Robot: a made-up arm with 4 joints.
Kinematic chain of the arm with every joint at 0, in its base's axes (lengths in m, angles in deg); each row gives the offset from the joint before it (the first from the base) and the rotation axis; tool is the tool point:
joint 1: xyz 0 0 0.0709 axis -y
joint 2: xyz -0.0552 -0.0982 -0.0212 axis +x
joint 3: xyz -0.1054 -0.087 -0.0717 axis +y
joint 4: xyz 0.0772 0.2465 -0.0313 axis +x
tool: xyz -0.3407 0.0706 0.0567
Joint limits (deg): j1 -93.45..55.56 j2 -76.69..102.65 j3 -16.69..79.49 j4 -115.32..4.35
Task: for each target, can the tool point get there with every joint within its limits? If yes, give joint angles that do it. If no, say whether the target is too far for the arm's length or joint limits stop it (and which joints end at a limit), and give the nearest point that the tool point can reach.
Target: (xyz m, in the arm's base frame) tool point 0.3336 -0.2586 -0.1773
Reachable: no: joint limits stop it (at a limit: joint 1, joint 3) | nearest point 0.0479 -0.2190 -0.4219 | short by 0.378 m
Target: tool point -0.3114 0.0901 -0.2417
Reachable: yes | joints 23.77 -48.76 44.61 -78.70
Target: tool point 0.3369 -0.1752 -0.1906
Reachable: no: joint limits stop it (at a limit: joint 1, joint 3) | nearest point 0.0623 -0.1580 -0.4316 | short by 0.366 m
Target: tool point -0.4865 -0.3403 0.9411
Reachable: no: too far | nearest point -0.2664 -0.2167 0.5024 | short by 0.506 m
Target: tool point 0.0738 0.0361 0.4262
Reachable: yes | joints -61.51 27.38 60.37 -7.37
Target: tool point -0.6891 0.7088 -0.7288
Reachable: no: too far | nearest point -0.2755 0.1960 -0.2489 | short by 0.815 m
